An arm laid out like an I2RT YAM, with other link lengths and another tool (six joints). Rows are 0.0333 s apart.
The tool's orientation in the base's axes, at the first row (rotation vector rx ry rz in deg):
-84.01, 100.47, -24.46
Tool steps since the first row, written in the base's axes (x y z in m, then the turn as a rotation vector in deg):
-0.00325, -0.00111, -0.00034, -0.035, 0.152, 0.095
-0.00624, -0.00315, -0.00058, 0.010, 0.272, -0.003
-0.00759, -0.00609, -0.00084, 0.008, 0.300, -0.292
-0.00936, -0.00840, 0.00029, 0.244, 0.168, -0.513
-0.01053, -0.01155, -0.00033, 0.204, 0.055, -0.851
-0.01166, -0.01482, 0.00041, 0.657, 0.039, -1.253
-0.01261, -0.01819, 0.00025, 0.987, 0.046, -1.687
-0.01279, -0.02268, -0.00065, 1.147, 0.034, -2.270
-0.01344, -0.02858, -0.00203, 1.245, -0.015, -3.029
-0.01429, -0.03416, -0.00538, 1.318, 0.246, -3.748
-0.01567, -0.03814, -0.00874, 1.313, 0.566, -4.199
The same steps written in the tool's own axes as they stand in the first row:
0.00121, 0.00210, -0.00246, -0.175, -0.001, -0.051
0.00324, 0.00371, -0.00499, -0.253, 0.070, 0.071
0.00611, 0.00398, -0.00650, -0.177, 0.279, 0.257
0.00789, 0.00375, -0.00905, 0.021, 0.238, 0.542
0.01107, 0.00410, -0.01024, 0.247, 0.468, 0.699
0.01389, 0.00345, -0.01229, 0.398, 0.440, 1.285
0.01711, 0.00327, -0.01366, 0.540, 0.522, 1.805
0.02163, 0.00279, -0.01424, 0.756, 0.816, 2.288
0.02764, 0.00257, -0.01519, 1.069, 1.263, 2.826
0.03406, 0.00393, -0.01499, 1.079, 1.784, 3.391
0.03899, 0.00609, -0.01480, 0.939, 2.187, 3.743

